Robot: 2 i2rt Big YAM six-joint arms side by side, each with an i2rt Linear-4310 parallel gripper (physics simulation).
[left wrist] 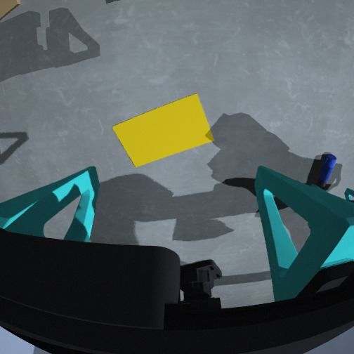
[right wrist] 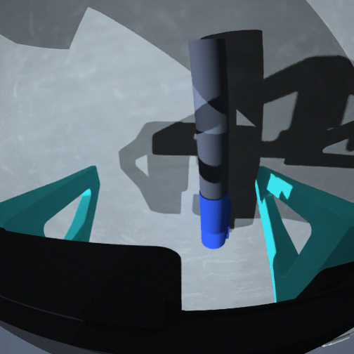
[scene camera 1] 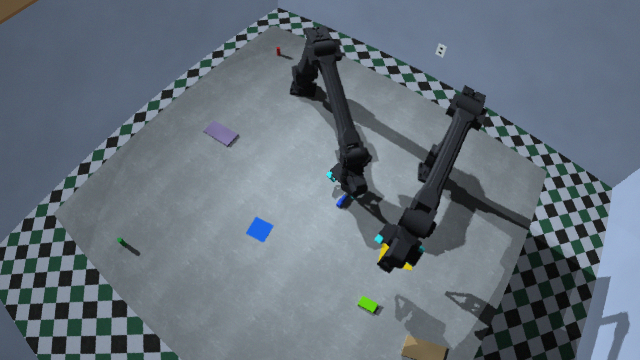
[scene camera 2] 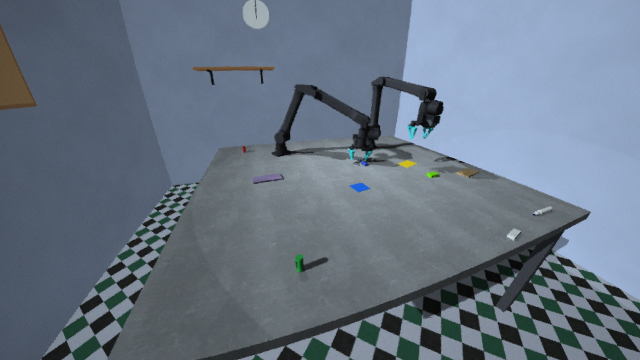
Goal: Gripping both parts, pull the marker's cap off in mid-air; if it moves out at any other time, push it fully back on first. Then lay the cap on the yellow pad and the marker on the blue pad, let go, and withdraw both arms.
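Frame: origin at the left arm's base, x left, y back, z up, level; millimetres.
Seen in the pictures: left gripper, fingertip midpoint: [scene camera 2: 417, 138]; right gripper, fingertip midpoint: [scene camera 1: 343, 189] [scene camera 2: 358, 160]; right arm's base at its link origin: [scene camera 1: 303, 89] [scene camera 2: 281, 153].
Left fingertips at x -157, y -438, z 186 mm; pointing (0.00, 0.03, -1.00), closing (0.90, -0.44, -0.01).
A point is followed by its place in that frame.
The marker lies on the table, its grey body [right wrist: 212, 120] pointing up the right wrist view and its blue cap [scene camera 1: 341, 201] {x -350, y -213, z 18 mm} [scene camera 2: 364, 163] {x -362, y -217, z 16 mm} [left wrist: 327, 170] [right wrist: 214, 220] on the near end. My right gripper [scene camera 1: 341, 186] {x -350, y -159, z 18 mm} [scene camera 2: 360, 159] {x -350, y -159, z 18 mm} [right wrist: 177, 174] is open above the marker, which shows between its fingers, nearer the right-hand one. In scene camera 1 the arm hides the body. My left gripper [scene camera 1: 400, 244] {x -157, y -438, z 185 mm} [scene camera 2: 419, 136] {x -157, y -438, z 185 mm} [left wrist: 176, 174] is open and empty, high above the yellow pad [scene camera 1: 383, 251] {x -164, y -372, z 0 mm} [scene camera 2: 407, 164] {x -123, y -392, z 1 mm} [left wrist: 165, 130]. The blue pad [scene camera 1: 260, 229] {x -620, y -384, z 1 mm} [scene camera 2: 360, 187] {x -623, y -389, z 1 mm} lies bare.
A lime block [scene camera 1: 367, 304] {x -192, y -581, z 15 mm} [scene camera 2: 432, 174] {x -206, y -581, z 15 mm} and a tan block [scene camera 1: 425, 348] {x 34, y -704, z 8 mm} [scene camera 2: 467, 173] {x 1, y -718, z 8 mm} lie beyond the yellow pad. A purple slab [scene camera 1: 221, 133] {x -915, y 2, z 8 mm} [scene camera 2: 267, 178] {x -925, y -4, z 8 mm}, green cylinder [scene camera 1: 120, 241] {x -1129, y -589, z 47 mm} [scene camera 2: 299, 263] {x -1142, y -592, z 35 mm} and red cylinder [scene camera 1: 278, 51] {x -817, y 572, z 30 mm} [scene camera 2: 244, 149] {x -820, y 572, z 24 mm} stand apart. Two white items lie near the table corner in scene camera 2.
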